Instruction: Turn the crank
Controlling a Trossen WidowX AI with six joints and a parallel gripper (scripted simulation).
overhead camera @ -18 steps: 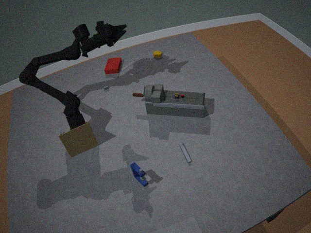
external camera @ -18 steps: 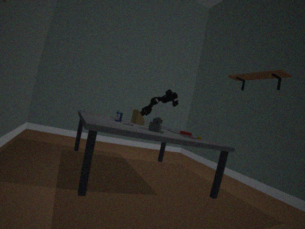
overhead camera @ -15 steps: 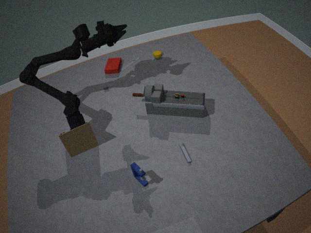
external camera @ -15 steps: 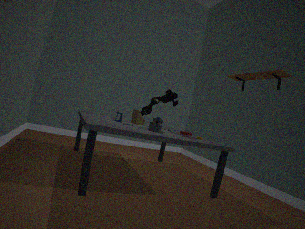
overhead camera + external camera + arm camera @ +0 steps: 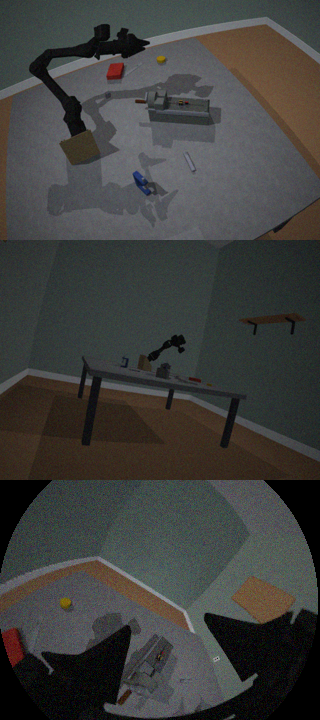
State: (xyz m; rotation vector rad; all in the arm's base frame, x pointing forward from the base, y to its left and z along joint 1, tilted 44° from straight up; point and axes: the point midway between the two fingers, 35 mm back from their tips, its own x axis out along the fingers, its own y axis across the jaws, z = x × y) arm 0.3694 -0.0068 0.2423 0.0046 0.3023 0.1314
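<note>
Right now the brown crank handle is 250 mm below my gripper tip, 80 mm behind it and 50 mm to the right of it. From my gripper tip the other things lie so: yellow disc (310 mm to the left, 300 mm below, 150 mm ahead); red pointer (230 mm below, 170 mm to the right, 90 mm ahead); small grey block (310 mm below, 200 mm behind, 150 mm to the left).
</note>
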